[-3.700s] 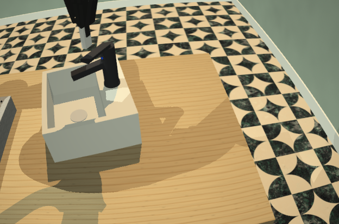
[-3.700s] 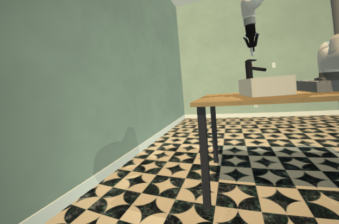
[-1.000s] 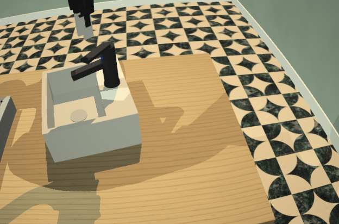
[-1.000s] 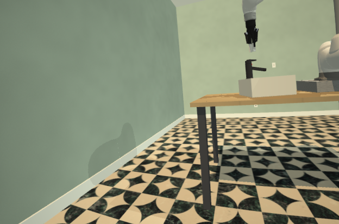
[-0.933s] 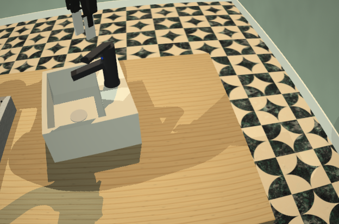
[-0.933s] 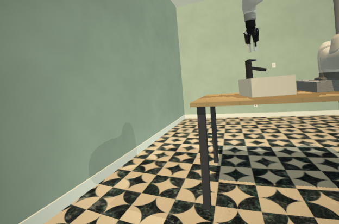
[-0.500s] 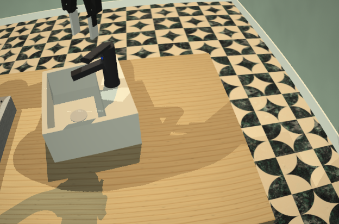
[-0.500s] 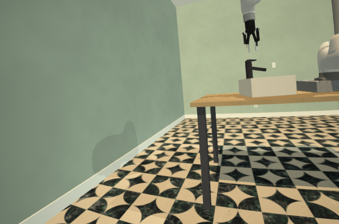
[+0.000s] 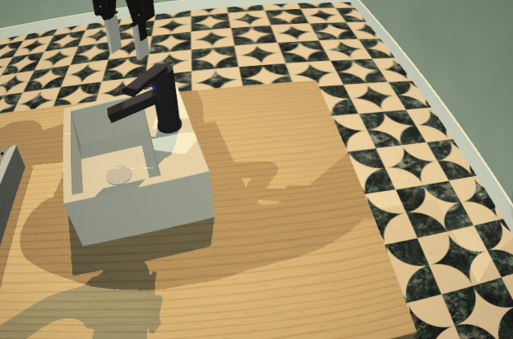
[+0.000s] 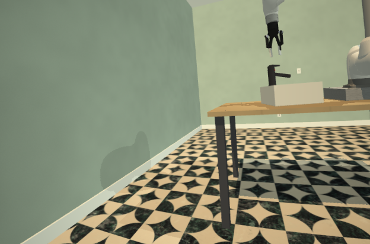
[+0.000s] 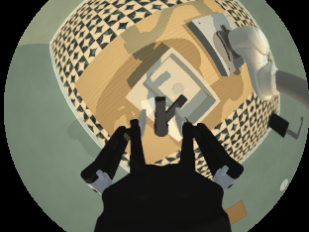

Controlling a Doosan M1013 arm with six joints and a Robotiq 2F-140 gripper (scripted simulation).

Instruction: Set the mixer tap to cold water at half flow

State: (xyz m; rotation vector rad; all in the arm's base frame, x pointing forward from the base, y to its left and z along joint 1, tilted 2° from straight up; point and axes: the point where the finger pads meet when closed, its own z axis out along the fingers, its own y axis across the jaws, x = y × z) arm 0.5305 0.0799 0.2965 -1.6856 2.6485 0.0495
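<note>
The lever is 10 mm ahead of my hand, 30 mm to the left of it and 100 mm below it. The rest, counted from my hand: white basin (70 mm behind, 40 mm to the left, 340 mm below); mixer tap (20 mm ahead, 50 mm to the left, 150 mm below).
</note>
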